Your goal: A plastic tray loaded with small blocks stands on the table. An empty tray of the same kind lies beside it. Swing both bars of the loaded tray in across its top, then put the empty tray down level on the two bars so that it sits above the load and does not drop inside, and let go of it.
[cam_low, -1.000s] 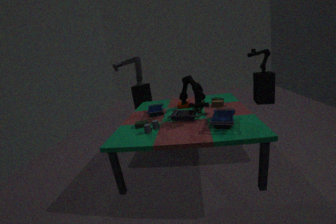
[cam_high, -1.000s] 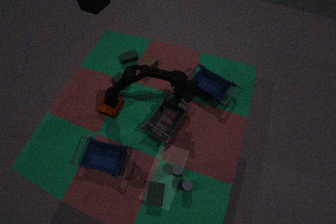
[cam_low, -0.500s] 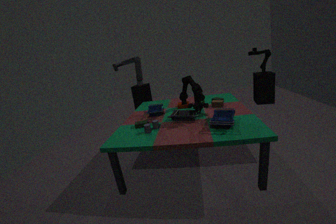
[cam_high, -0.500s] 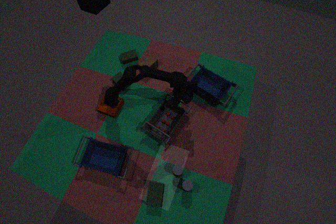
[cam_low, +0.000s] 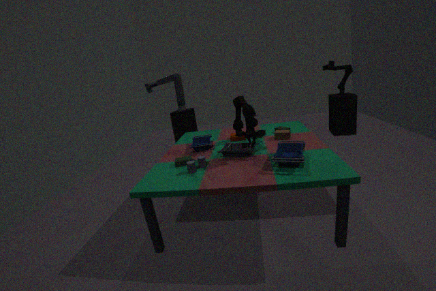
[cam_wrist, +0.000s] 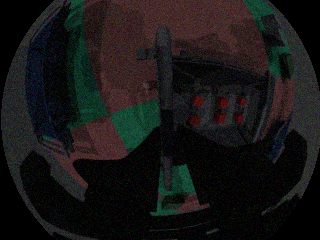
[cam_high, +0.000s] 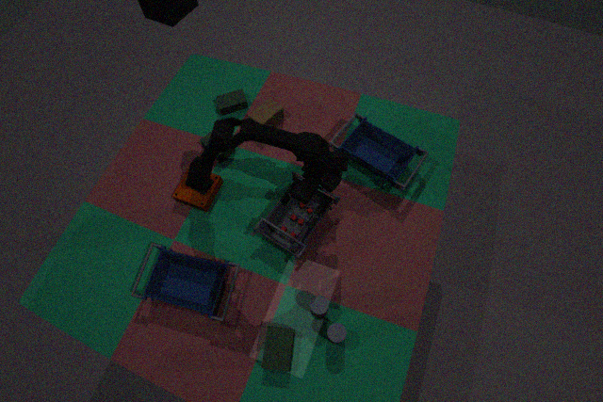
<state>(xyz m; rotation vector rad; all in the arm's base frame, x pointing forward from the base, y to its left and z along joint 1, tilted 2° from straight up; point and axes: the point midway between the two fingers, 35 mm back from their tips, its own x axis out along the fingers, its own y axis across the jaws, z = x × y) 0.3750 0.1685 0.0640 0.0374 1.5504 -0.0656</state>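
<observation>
My gripper tip is now 200 mm past the blue tray, 480 mm to the left of it and 30 mm above it.
</observation>
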